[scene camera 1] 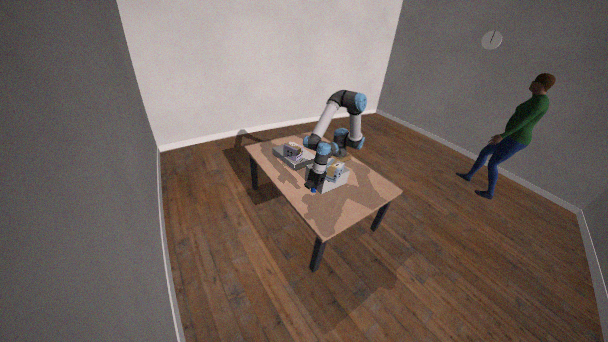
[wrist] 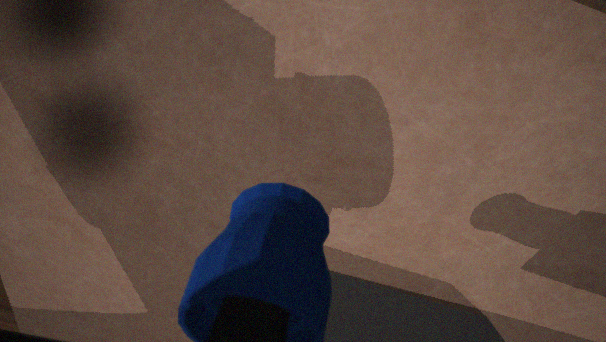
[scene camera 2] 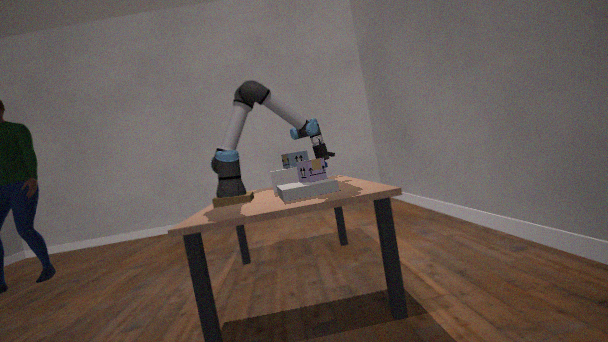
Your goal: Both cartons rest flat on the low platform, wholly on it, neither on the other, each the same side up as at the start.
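Where they show: end effector, tool point: (scene camera 1: 313,190) (wrist: 279,225) (scene camera 2: 325,167); arm's base, origin of the base link: (scene camera 1: 338,152) (scene camera 2: 231,195).
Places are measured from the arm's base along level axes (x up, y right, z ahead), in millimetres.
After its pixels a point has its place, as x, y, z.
The lilac carton (scene camera 1: 291,151) {83, 136, 443} (scene camera 2: 312,171) {56, 234, 391} sits flat on the low white platform (scene camera 1: 302,164) {-16, 55, 386} (scene camera 2: 310,191) {-19, 373, 336}, with its arrows pointing up. The blue-grey carton (scene camera 1: 336,171) {167, -322, 457} (scene camera 2: 294,159) {126, -214, 395} is upright at the taller white box-like support (scene camera 1: 334,184) {3, -285, 386} (scene camera 2: 283,177) {37, -94, 294}; its lower part is partly hidden in both scene views. My gripper, a blue suction cup (scene camera 1: 313,189) (scene camera 2: 326,164) (wrist: 280,212), is low over the table beside the taller support, apart from both cartons. No carton shows on the cup, so it is open. Neither carton shows in the wrist view.
The wooden table (scene camera 1: 367,210) {-40, -571, 363} (scene camera 2: 270,204) {-40, 370, 163} carries both supports and the arm's base. A dark, shaded side face (wrist: 405,310) {-23, -163, 486} lies close to the cup in the wrist view. Arm shadows fall across the table. A person in green (scene camera 1: 527,117) (scene camera 2: 17,155) stands away from the table.
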